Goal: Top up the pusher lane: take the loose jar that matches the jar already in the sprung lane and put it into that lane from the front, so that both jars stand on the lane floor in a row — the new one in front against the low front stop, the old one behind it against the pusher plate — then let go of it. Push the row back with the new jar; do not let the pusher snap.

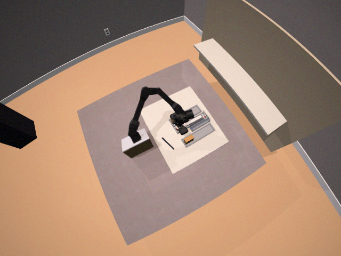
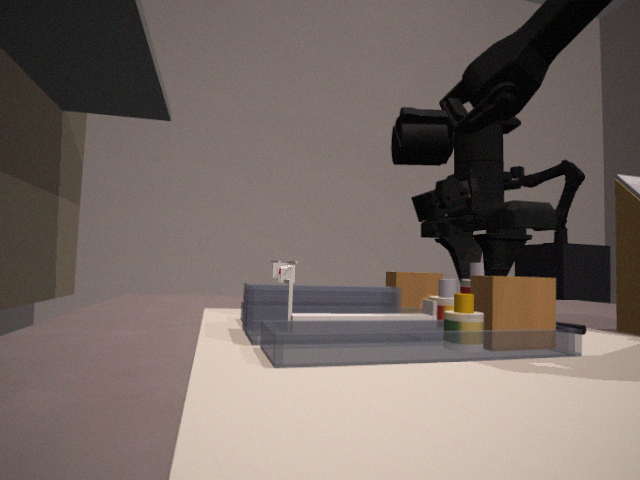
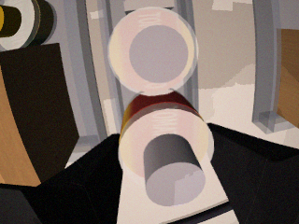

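Right now my gripper tip is 5 cm short of the cream board, 5 cm above it and 2 cm to the right of it. Round my gripper tip: sprung lane (15 cm ahead, 3 cm to the right, 3 cm below); then white pusher plate (15 cm ahead, 4 cm to the right); then thin dark rod (14 cm behind, 6 cm to the right, 4 cm below).
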